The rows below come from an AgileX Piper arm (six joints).
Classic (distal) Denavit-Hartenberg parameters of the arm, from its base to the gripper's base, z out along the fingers. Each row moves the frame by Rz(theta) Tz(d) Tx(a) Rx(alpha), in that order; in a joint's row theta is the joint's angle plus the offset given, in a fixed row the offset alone. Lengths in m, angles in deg.
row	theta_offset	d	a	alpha
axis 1	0.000	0.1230	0.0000	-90.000
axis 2	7.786	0.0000	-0.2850	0.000
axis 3	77.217	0.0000	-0.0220	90.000
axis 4	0.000	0.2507	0.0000	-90.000
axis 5	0.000	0.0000	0.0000	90.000
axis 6	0.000	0.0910	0.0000	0.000
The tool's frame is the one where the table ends.
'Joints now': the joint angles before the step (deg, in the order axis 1, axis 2, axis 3, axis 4, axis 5, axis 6). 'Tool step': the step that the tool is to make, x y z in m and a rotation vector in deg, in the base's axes. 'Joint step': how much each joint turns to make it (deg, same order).
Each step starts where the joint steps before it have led.
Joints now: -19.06, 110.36, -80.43, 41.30, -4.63, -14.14
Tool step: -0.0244, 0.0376, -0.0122, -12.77, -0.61, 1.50
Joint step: 5.37, -5.02, 12.88, -8.33, -15.13, -0.47
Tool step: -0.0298, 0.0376, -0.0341, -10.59, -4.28, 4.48
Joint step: 4.98, -1.32, 14.97, -12.59, -20.69, 6.18
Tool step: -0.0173, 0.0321, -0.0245, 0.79, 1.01, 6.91
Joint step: 3.86, -0.04, 7.35, -6.42, -5.22, 6.15
